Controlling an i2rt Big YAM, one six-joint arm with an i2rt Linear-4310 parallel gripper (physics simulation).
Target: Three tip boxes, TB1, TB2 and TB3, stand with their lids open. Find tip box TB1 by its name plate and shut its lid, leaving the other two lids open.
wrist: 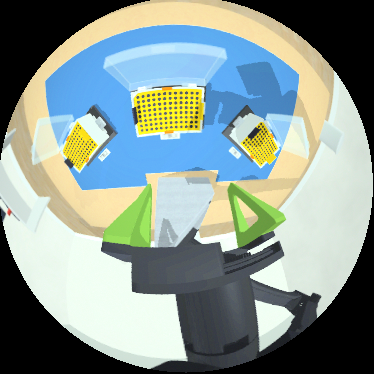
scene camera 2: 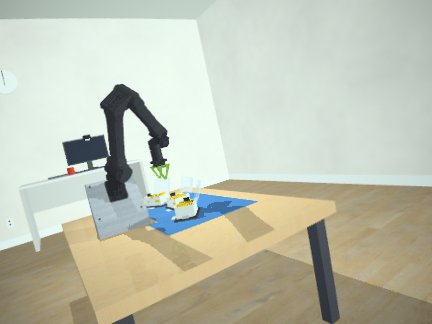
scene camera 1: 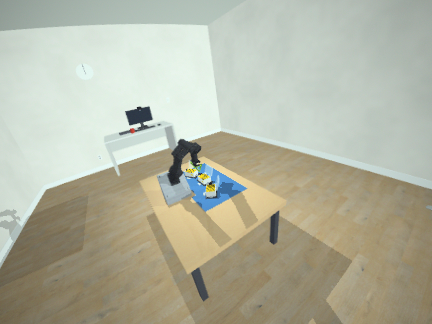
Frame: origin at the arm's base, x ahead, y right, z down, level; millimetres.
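Where they show: gripper, between the fingertips: [wrist: 192,185] [scene camera 2: 162,178] [scene camera 1: 197,169]; arm's base, origin of its link: [wrist: 179,245] [scene camera 2: 116,190] [scene camera 1: 173,178].
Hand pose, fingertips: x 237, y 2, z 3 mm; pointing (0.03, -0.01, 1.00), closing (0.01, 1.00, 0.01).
Each offset is from my fingertips to the top centre of the thing. "spot": to the spot under its first point. Level surfaces: height alone.
Three white tip boxes with yellow racks have their clear lids raised. The right box in the wrist view, TB1 [wrist: 259,144] [scene camera 1: 211,191] [scene camera 2: 186,210], is nearest in both scene views; its lid {spot: dx +89, dy +229, dz +67 mm} [wrist: 292,134] stands open on its outer side. The middle box is TB3 {dx +65, dy -32, dz +98 mm} [wrist: 169,110] [scene camera 1: 204,178], with its lid [wrist: 167,64] open at the back. The left box is TB2 {dx +9, dy -251, dz +98 mm} [wrist: 80,142] [scene camera 1: 191,172], with its lid [wrist: 50,140] open. The small name plates are blurred. My gripper [wrist: 192,185] [scene camera 2: 161,175] is open and empty, above the boxes and touching none.
The boxes stand on a blue mat {dz +173 mm} [scene camera 1: 232,188] [scene camera 2: 240,202] on a wooden table {dz +176 mm} [scene camera 1: 220,225]. The grey base plate [scene camera 1: 172,192] [scene camera 2: 117,215] lies at the arm's foot. A white desk [scene camera 1: 112,137] with a monitor [scene camera 1: 138,115] and a red cup [scene camera 2: 71,171] stands behind the table.
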